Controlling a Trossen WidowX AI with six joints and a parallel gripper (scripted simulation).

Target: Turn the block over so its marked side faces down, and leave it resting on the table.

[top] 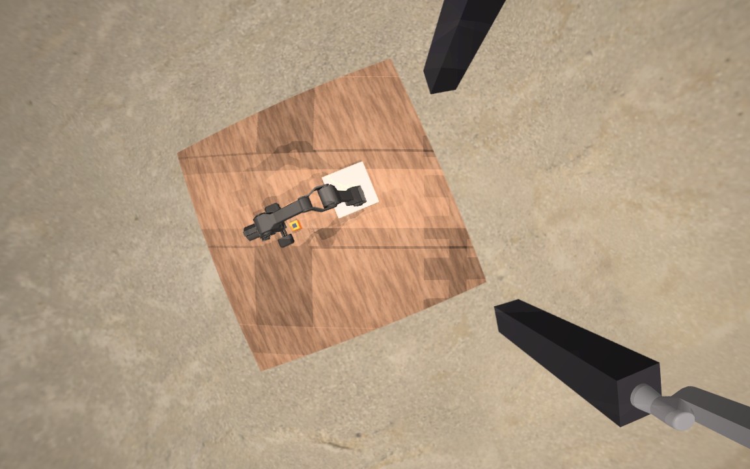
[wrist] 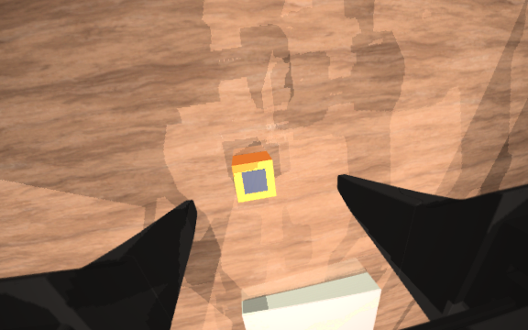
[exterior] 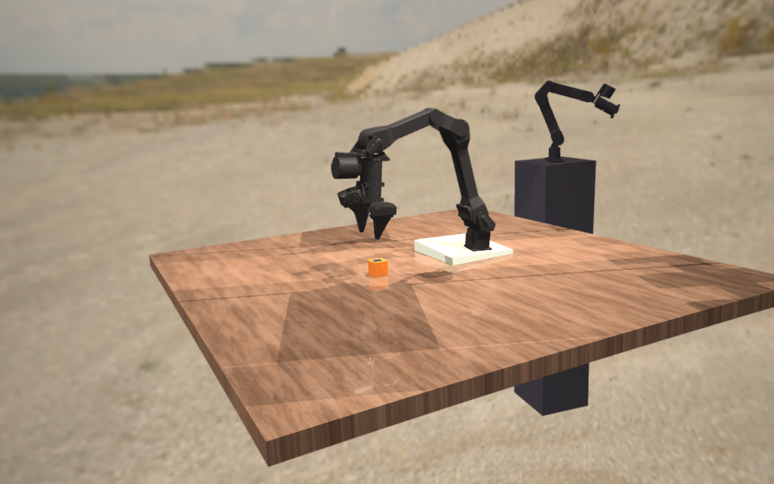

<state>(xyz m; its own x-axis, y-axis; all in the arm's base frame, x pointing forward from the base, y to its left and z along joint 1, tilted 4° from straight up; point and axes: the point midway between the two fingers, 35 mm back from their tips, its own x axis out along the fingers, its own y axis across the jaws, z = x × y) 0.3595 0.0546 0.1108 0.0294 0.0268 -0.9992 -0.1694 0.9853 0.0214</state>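
Now: gripper tip 20 mm past the block and 80 mm above it.
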